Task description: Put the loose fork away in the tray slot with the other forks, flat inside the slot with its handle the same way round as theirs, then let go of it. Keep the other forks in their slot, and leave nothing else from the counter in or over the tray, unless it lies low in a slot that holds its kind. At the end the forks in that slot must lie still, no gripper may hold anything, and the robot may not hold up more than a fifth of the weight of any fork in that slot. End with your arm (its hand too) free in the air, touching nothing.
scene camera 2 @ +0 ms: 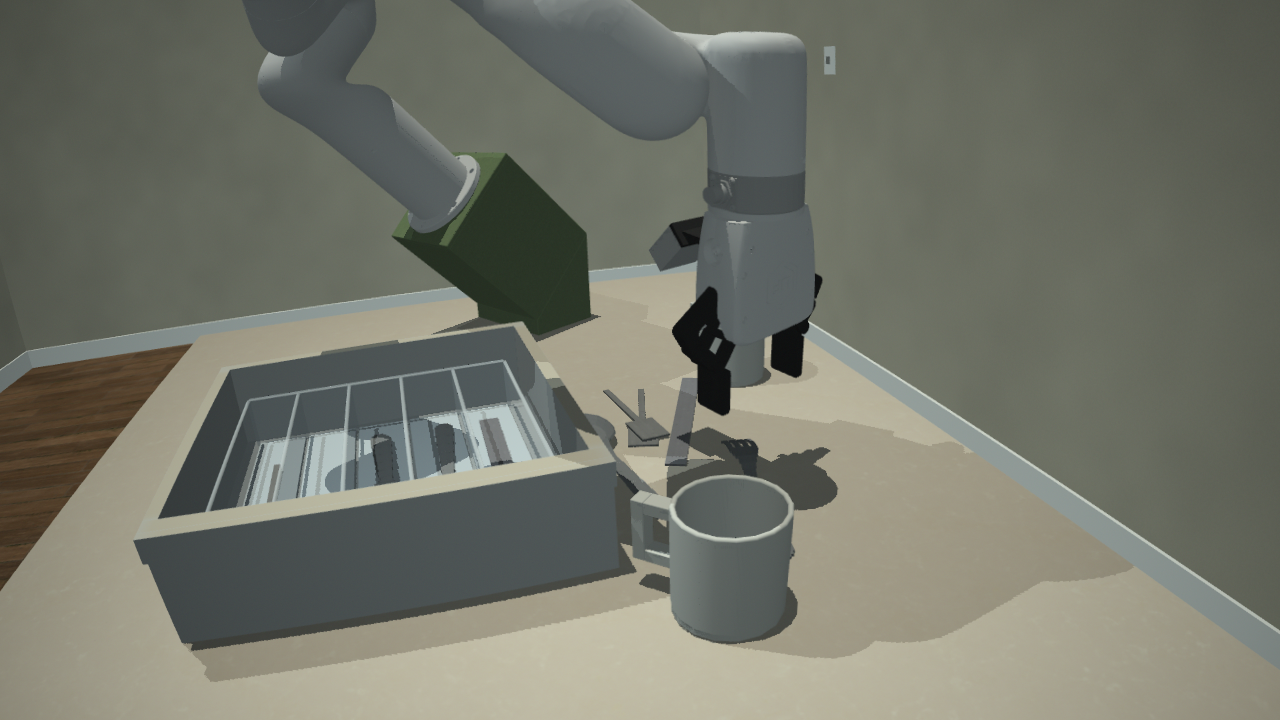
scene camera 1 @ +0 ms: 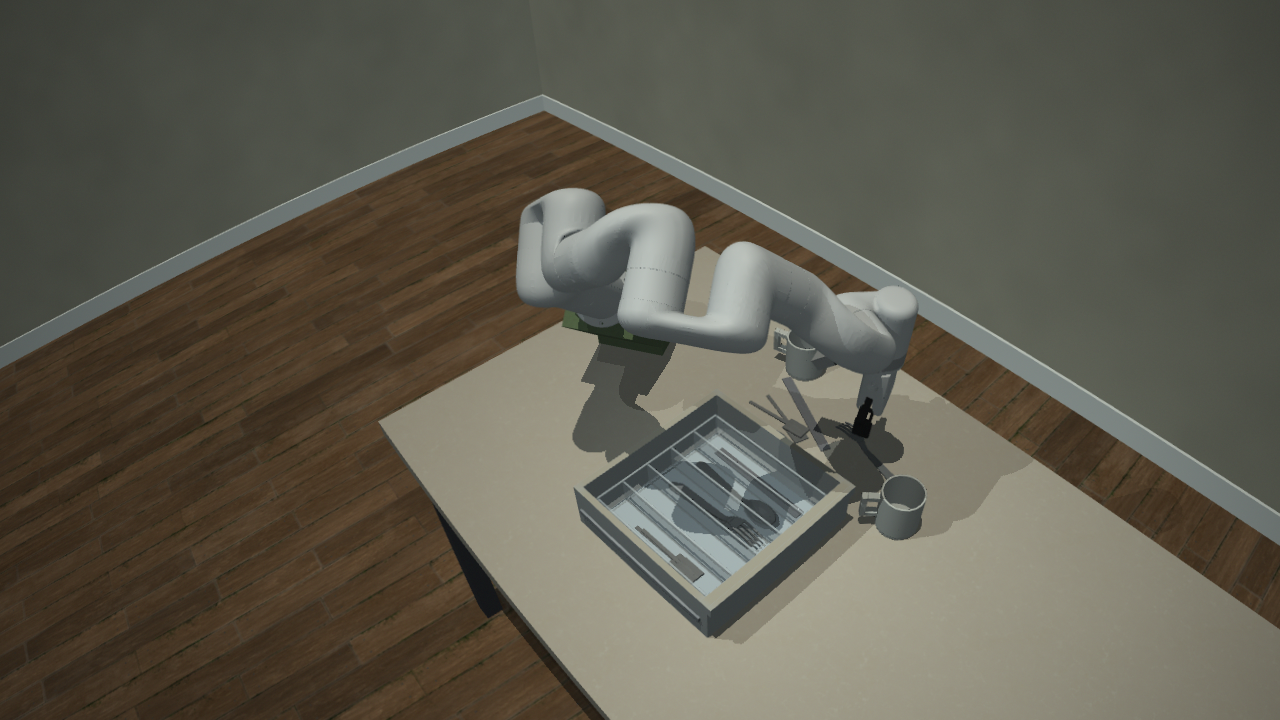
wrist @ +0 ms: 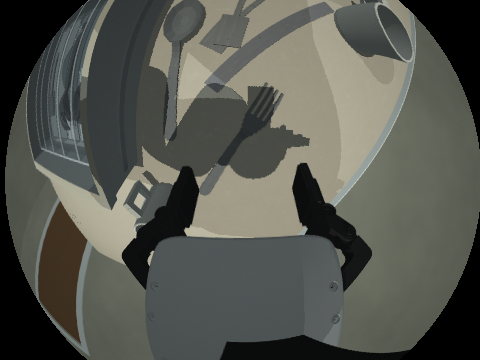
Note:
The pictures show: my gripper and a grey cutlery tray.
My gripper shows as well in scene camera 1 and in the wrist view.

